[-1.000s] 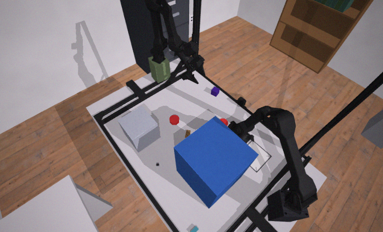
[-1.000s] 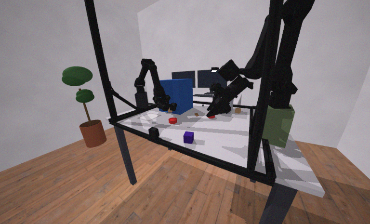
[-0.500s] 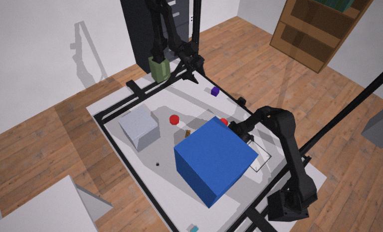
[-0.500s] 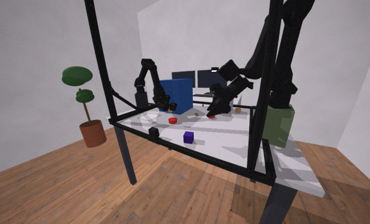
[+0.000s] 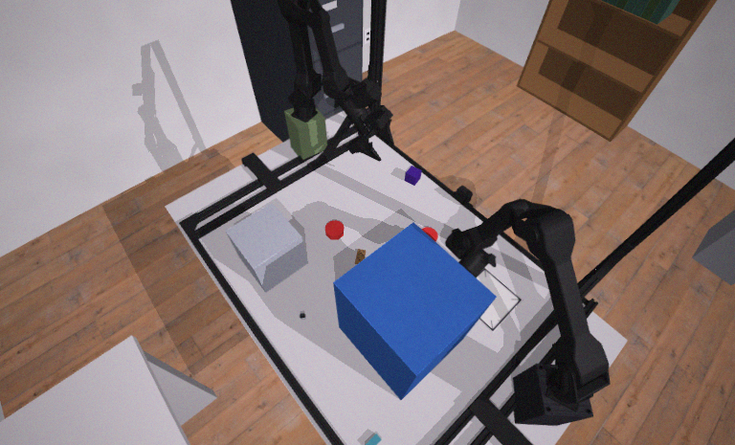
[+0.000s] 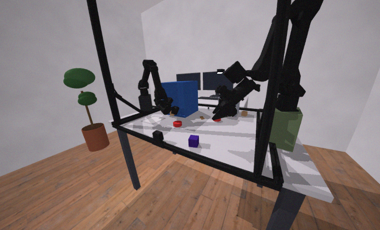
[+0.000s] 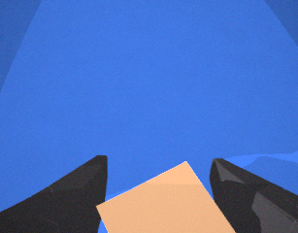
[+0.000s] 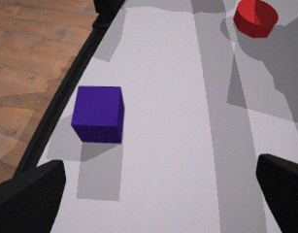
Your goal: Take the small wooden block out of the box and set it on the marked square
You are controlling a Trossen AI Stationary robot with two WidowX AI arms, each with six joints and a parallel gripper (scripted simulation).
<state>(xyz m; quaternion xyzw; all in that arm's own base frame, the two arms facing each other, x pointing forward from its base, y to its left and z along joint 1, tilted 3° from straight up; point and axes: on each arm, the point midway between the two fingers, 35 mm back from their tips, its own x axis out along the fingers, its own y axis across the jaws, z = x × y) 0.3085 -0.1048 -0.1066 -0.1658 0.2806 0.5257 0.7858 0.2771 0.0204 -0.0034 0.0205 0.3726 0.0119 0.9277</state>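
Right now my left hand is 150 mm past the marked square, 70 mm to the right of it and 40 mm above it. From my left hand the other things lie so: box roof: 110 mm ahead, 230 mm above; then purple cube: 250 mm behind, 390 mm to the right, 20 mm below.
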